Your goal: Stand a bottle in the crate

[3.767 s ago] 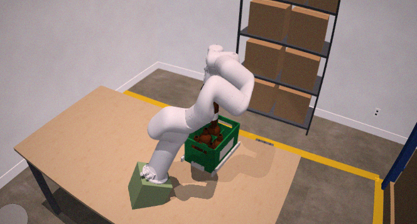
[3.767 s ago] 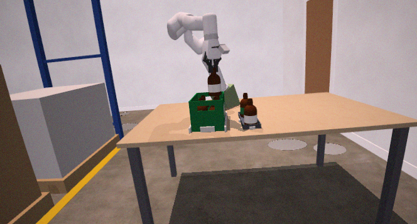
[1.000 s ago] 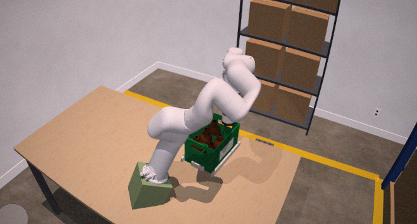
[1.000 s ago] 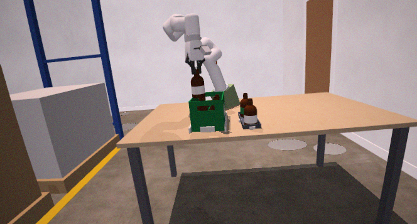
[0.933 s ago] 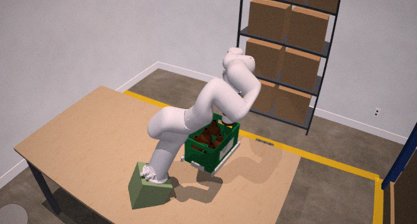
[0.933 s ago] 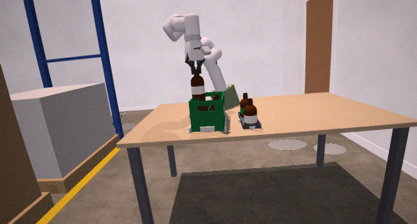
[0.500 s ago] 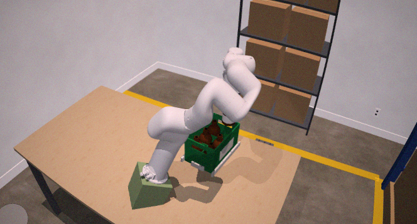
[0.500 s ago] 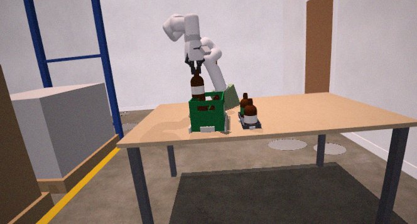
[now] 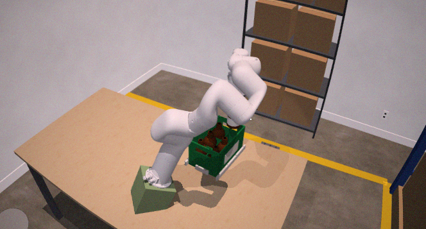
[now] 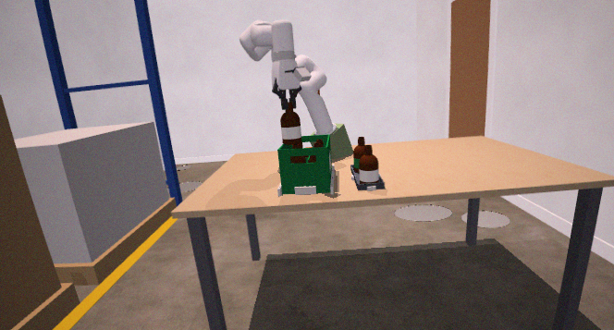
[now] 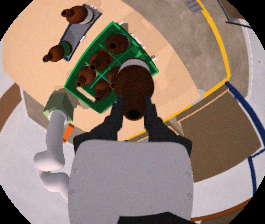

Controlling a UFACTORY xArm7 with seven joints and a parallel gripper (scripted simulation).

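Now: the green crate 250 mm below my hand, 90 mm behind it and 40 mm to the left of it. From my hand the other things lie so: dark tray 320 mm below, 270 mm to the left, 120 mm behind.
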